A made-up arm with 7 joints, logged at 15 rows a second.
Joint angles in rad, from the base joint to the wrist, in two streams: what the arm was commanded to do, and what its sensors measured. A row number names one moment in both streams.
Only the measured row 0 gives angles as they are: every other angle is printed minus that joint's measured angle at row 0.
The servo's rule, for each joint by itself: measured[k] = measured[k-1] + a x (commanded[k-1-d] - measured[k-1]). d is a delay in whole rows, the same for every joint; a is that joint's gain. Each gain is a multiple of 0.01, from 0.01 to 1. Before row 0 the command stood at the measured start. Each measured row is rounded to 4 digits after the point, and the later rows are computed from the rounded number. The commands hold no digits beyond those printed.
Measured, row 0: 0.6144, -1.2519, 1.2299, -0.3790, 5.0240, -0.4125, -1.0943
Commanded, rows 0 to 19: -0.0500, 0.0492, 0.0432, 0.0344, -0.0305, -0.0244, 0.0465; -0.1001, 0.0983, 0.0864, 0.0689, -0.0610, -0.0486, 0.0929; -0.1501, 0.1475, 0.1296, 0.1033, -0.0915, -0.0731, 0.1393; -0.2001, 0.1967, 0.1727, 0.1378, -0.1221, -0.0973, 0.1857; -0.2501, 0.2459, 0.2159, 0.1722, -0.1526, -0.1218, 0.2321; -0.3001, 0.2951, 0.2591, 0.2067, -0.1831, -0.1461, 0.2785; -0.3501, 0.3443, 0.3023, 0.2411, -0.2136, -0.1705, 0.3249; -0.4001, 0.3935, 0.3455, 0.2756, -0.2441, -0.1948, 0.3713; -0.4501, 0.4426, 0.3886, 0.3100, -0.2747, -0.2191, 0.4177; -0.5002, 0.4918, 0.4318, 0.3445, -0.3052, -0.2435, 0.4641; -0.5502, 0.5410, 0.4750, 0.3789, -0.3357, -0.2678, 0.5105; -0.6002, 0.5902, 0.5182, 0.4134, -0.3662, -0.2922, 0.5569; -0.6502, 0.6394, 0.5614, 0.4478, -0.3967, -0.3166, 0.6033; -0.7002, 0.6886, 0.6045, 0.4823, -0.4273, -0.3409, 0.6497; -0.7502, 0.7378, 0.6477, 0.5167, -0.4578, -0.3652, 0.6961; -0.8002, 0.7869, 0.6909, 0.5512, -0.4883, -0.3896, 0.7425; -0.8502, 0.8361, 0.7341, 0.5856, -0.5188, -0.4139, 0.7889; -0.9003, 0.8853, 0.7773, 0.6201, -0.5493, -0.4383, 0.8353; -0.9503, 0.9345, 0.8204, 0.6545, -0.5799, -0.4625, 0.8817; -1.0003, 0.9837, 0.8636, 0.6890, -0.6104, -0.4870, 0.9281
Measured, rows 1 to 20: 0.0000, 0.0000, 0.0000, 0.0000, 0.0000, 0.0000, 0.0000; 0.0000, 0.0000, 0.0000, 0.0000, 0.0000, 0.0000, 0.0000; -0.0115, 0.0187, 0.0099, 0.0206, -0.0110, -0.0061, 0.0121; -0.0319, 0.0489, 0.0275, 0.0496, -0.0290, -0.0167, 0.0331; -0.0591, 0.0864, 0.0510, 0.0818, -0.0515, -0.0308, 0.0607; -0.0915, 0.1283, 0.0790, 0.1154, -0.0769, -0.0474, 0.0932; -0.1280, 0.1730, 0.1105, 0.1495, -0.1042, -0.0660, 0.1293; -0.1676, 0.2194, 0.1447, 0.1838, -0.1326, -0.0860, 0.1681; -0.2096, 0.2669, 0.1809, 0.2182, -0.1618, -0.1071, 0.2089; -0.2534, 0.3150, 0.2188, 0.2526, -0.1914, -0.1290, 0.2511; -0.2986, 0.3635, 0.2579, 0.2870, -0.2214, -0.1515, 0.2944; -0.3450, 0.4123, 0.2979, 0.3215, -0.2516, -0.1745, 0.3385; -0.3922, 0.4612, 0.3386, 0.3559, -0.2819, -0.1978, 0.3832; -0.4400, 0.5102, 0.3799, 0.3904, -0.3122, -0.2214, 0.4284; -0.4883, 0.5593, 0.4216, 0.4248, -0.3426, -0.2452, 0.4739; -0.5370, 0.6084, 0.4637, 0.4593, -0.3731, -0.2691, 0.5196; -0.5860, 0.6576, 0.5060, 0.4937, -0.4036, -0.2931, 0.5655; -0.6353, 0.7067, 0.5485, 0.5282, -0.4341, -0.3172, 0.6115; -0.6847, 0.7559, 0.5912, 0.5626, -0.4646, -0.3414, 0.6576; -0.7343, 0.8051, 0.6340, 0.5971, -0.4951, -0.3656, 0.7038
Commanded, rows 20 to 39: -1.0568, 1.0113, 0.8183, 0.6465, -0.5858, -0.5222, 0.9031; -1.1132, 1.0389, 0.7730, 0.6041, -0.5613, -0.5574, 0.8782; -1.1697, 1.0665, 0.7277, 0.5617, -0.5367, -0.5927, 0.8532; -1.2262, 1.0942, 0.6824, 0.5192, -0.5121, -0.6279, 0.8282; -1.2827, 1.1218, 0.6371, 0.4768, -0.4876, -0.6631, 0.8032; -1.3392, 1.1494, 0.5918, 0.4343, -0.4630, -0.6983, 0.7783; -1.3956, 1.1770, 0.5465, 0.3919, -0.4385, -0.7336, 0.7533; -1.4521, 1.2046, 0.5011, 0.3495, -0.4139, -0.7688, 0.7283; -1.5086, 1.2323, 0.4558, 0.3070, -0.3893, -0.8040, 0.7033; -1.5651, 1.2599, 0.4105, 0.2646, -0.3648, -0.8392, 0.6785; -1.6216, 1.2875, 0.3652, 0.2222, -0.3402, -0.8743, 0.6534; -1.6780, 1.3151, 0.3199, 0.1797, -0.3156, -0.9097, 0.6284; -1.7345, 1.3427, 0.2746, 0.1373, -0.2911, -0.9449, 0.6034; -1.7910, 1.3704, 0.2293, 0.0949, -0.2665, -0.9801, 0.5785; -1.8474, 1.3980, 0.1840, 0.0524, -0.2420, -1.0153, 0.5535; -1.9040, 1.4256, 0.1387, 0.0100, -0.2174, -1.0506, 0.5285; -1.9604, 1.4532, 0.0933, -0.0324, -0.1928, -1.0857, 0.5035; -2.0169, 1.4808, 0.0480, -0.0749, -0.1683, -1.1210, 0.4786; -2.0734, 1.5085, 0.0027, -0.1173, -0.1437, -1.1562, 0.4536; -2.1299, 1.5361, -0.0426, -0.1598, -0.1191, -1.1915, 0.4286
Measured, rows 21 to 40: -0.7840, 0.8543, 0.6769, 0.6315, -0.5256, -0.3898, 0.7501; -0.8337, 0.9035, 0.7198, 0.6660, -0.5561, -0.4141, 0.7964; -0.8850, 0.9445, 0.7425, 0.6543, -0.5668, -0.4411, 0.8241; -0.9375, 0.9804, 0.7495, 0.6242, -0.5648, -0.4702, 0.8382; -0.9909, 1.0131, 0.7445, 0.5867, -0.5547, -0.5008, 0.8421; -1.0450, 1.0439, 0.7302, 0.5462, -0.5394, -0.5326, 0.8385; -1.0997, 1.0735, 0.7088, 0.5046, -0.5208, -0.5652, 0.8293; -1.1548, 1.1023, 0.6819, 0.4624, -0.5000, -0.5985, 0.8160; -1.2102, 1.1307, 0.6508, 0.4201, -0.4779, -0.6323, 0.7997; -1.2658, 1.1588, 0.6164, 0.3777, -0.4549, -0.6664, 0.7811; -1.3216, 1.1867, 0.5795, 0.3353, -0.4313, -0.7008, 0.7609; -1.3776, 1.2145, 0.5406, 0.2929, -0.4074, -0.7354, 0.7395; -1.4337, 1.2422, 0.5003, 0.2505, -0.3832, -0.7701, 0.7171; -1.4899, 1.2699, 0.4588, 0.2080, -0.3589, -0.8050, 0.6940; -1.5462, 1.2976, 0.4164, 0.1656, -0.3345, -0.8400, 0.6704; -1.6025, 1.3253, 0.3734, 0.1232, -0.3100, -0.8750, 0.6465; -1.6588, 1.3529, 0.3298, 0.0807, -0.2855, -0.9101, 0.6223; -1.7152, 1.3805, 0.2858, 0.0383, -0.2610, -0.9452, 0.5979; -1.7716, 1.4081, 0.2415, -0.0041, -0.2364, -0.9803, 0.5734; -1.8280, 1.4357, 0.1970, -0.0466, -0.2119, -1.0155, 0.5488
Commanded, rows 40 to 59: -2.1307, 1.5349, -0.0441, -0.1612, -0.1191, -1.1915, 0.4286; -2.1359, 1.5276, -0.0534, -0.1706, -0.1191, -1.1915, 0.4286; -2.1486, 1.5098, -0.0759, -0.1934, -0.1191, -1.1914, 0.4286; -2.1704, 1.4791, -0.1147, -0.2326, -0.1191, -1.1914, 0.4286; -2.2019, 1.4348, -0.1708, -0.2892, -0.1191, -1.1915, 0.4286; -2.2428, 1.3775, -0.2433, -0.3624, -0.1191, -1.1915, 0.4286; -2.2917, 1.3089, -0.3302, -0.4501, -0.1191, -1.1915, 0.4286; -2.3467, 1.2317, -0.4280, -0.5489, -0.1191, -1.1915, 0.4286; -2.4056, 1.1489, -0.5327, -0.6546, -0.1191, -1.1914, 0.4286; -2.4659, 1.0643, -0.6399, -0.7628, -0.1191, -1.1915, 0.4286; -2.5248, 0.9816, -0.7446, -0.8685, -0.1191, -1.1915, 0.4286; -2.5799, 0.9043, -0.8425, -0.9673, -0.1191, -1.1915, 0.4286; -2.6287, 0.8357, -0.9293, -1.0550, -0.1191, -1.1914, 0.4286; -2.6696, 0.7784, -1.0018, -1.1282, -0.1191, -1.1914, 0.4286; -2.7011, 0.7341, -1.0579, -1.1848, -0.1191, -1.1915, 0.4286; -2.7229, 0.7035, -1.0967, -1.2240, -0.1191, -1.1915, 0.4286; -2.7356, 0.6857, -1.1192, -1.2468, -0.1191, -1.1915, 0.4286; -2.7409, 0.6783, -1.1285, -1.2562, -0.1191, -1.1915, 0.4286; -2.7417, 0.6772, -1.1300, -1.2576, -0.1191, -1.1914, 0.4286; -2.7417, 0.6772, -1.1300, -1.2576, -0.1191, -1.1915, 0.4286
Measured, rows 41 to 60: -1.8844, 1.4634, 0.1523, -0.0890, -0.1873, -1.0507, 0.5240; -1.9409, 1.4910, 0.1075, -0.1315, -0.1627, -1.0859, 0.4992; -1.9846, 1.5077, 0.0726, -0.1493, -0.1470, -1.1123, 0.4808; -2.0194, 1.5153, 0.0436, -0.1621, -0.1370, -1.1321, 0.4672; -2.0491, 1.5132, 0.0161, -0.1809, -0.1306, -1.1469, 0.4572; -2.0770, 1.5002, -0.0140, -0.2119, -0.1265, -1.1580, 0.4498; -2.1057, 1.4753, -0.0501, -0.2583, -0.1238, -1.1664, 0.4443; -2.1372, 1.4381, -0.0945, -0.3208, -0.1221, -1.1727, 0.4402; -2.1727, 1.3890, -0.1487, -0.3984, -0.1210, -1.1774, 0.4372; -2.2127, 1.3292, -0.2129, -0.4887, -0.1203, -1.1809, 0.4350; -2.2571, 1.2607, -0.2865, -0.5882, -0.1199, -1.1835, 0.4333; -2.3051, 1.1861, -0.3678, -0.6930, -0.1196, -1.1855, 0.4321; -2.3556, 1.1084, -0.4545, -0.7983, -0.1194, -1.1870, 0.4312; -2.4072, 1.0308, -0.5437, -0.8997, -0.1193, -1.1881, 0.4305; -2.4581, 0.9567, -0.6324, -0.9929, -0.1192, -1.1889, 0.4300; -2.5067, 0.8889, -0.7174, -1.0741, -0.1192, -1.1895, 0.4296; -2.5514, 0.8301, -0.7957, -1.1405, -0.1192, -1.1900, 0.4293; -2.5908, 0.7820, -0.8649, -1.1906, -0.1192, -1.1904, 0.4291; -2.6241, 0.7454, -0.9234, -1.2243, -0.1192, -1.1907, 0.4290; -2.6510, 0.7199, -0.9706, -1.2434, -0.1192, -1.1909, 0.4289
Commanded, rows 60 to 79: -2.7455, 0.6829, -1.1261, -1.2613, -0.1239, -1.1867, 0.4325; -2.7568, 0.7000, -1.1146, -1.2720, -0.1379, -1.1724, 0.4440; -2.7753, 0.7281, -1.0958, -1.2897, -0.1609, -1.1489, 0.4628; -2.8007, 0.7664, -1.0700, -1.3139, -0.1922, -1.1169, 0.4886; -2.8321, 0.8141, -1.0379, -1.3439, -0.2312, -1.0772, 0.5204; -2.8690, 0.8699, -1.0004, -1.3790, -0.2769, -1.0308, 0.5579; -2.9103, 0.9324, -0.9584, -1.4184, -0.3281, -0.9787, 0.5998; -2.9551, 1.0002, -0.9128, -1.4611, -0.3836, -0.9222, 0.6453; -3.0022, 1.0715, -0.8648, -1.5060, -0.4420, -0.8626, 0.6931; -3.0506, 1.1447, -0.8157, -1.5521, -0.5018, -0.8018, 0.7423; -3.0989, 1.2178, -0.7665, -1.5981, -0.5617, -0.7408, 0.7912; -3.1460, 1.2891, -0.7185, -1.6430, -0.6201, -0.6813, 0.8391; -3.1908, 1.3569, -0.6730, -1.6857, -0.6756, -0.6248, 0.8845; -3.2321, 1.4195, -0.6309, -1.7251, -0.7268, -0.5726, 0.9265; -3.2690, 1.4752, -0.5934, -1.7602, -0.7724, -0.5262, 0.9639; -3.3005, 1.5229, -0.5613, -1.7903, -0.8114, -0.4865, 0.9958; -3.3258, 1.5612, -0.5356, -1.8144, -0.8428, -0.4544, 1.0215; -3.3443, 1.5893, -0.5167, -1.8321, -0.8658, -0.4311, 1.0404; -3.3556, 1.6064, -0.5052, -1.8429, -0.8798, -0.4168, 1.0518; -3.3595, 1.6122, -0.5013, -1.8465, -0.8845, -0.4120, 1.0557
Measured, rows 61 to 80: -2.6719, 0.7037, -1.0073, -1.2519, -0.1192, -1.1910, 0.4288; -2.6880, 0.6936, -1.0355, -1.2553, -0.1192, -1.1911, 0.4287; -2.7012, 0.6895, -1.0563, -1.2589, -0.1209, -1.1900, 0.4297; -2.7140, 0.6935, -1.0697, -1.2668, -0.1270, -1.1856, 0.4334; -2.7281, 0.7066, -1.0757, -1.2805, -0.1392, -1.1764, 0.4410; -2.7448, 0.7293, -1.0744, -1.3005, -0.1583, -1.1615, 0.4534; -2.7649, 0.7615, -1.0660, -1.3265, -0.1845, -1.1404, 0.4708; -2.7888, 0.8027, -1.0509, -1.3580, -0.2178, -1.1130, 0.4934; -2.8167, 0.8520, -1.0296, -1.3942, -0.2575, -1.0794, 0.5211; -2.8485, 0.9083, -1.0027, -1.4343, -0.3029, -1.0401, 0.5534; -2.8839, 0.9703, -0.9710, -1.4773, -0.3530, -0.9957, 0.5897; -2.9222, 1.0366, -0.9353, -1.5222, -0.4066, -0.9472, 0.6294; -2.9628, 1.1055, -0.8965, -1.5677, -0.4624, -0.8956, 0.6715; -3.0049, 1.1753, -0.8556, -1.6129, -0.5192, -0.8420, 0.7151; -3.0477, 1.2443, -0.8136, -1.6566, -0.5755, -0.7877, 0.7591; -3.0901, 1.3109, -0.7716, -1.6977, -0.6300, -0.7339, 0.8026; -3.1312, 1.3733, -0.7306, -1.7352, -0.6813, -0.6820, 0.8445; -3.1701, 1.4301, -0.6917, -1.7683, -0.7281, -0.6331, 0.8838; -3.2059, 1.4799, -0.6558, -1.7960, -0.7694, -0.5884, 0.9196; -3.2377, 1.5215, -0.6238, -1.8177, -0.8041, -0.5491, 0.9510
